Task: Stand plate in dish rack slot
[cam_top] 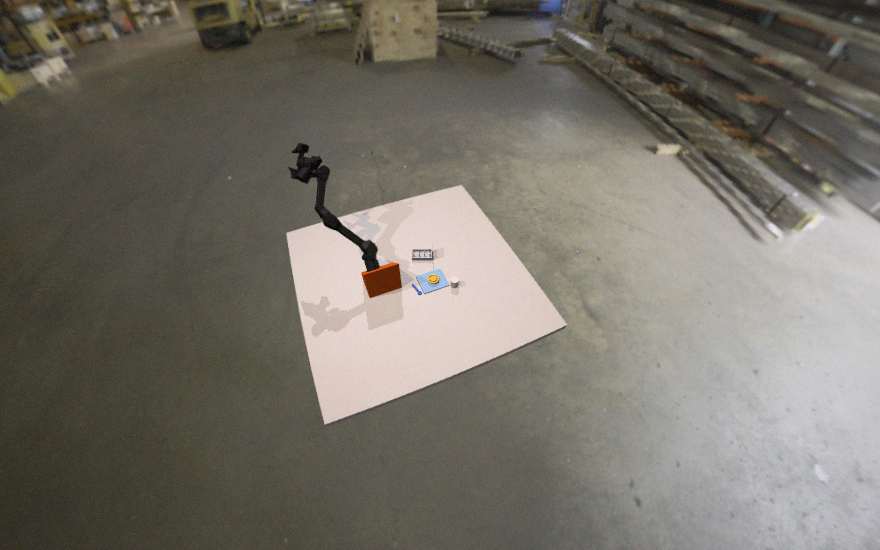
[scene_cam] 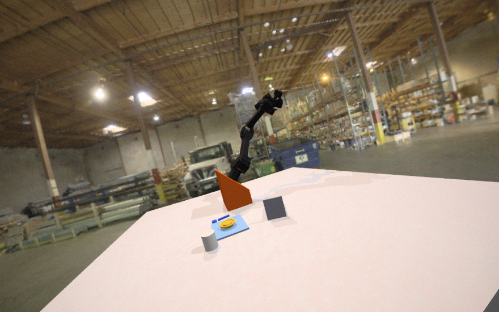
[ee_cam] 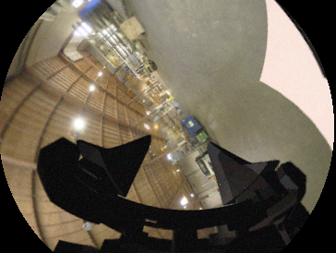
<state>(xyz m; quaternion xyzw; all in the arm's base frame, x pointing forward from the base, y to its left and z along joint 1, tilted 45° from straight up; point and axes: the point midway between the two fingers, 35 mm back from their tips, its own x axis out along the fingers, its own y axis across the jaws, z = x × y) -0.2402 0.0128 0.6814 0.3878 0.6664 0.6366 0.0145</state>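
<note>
The yellow plate lies 64 cm ahead of my gripper tip, 57 cm to the right of it and 54 cm below it. Also, from my gripper tip: light blue pad (64 cm ahead, 57 cm to the right, 56 cm below); then blue utensil (61 cm to the right, 56 cm below, 54 cm ahead); then grey dish rack (63 cm ahead, 54 cm below, 37 cm to the right).
</note>
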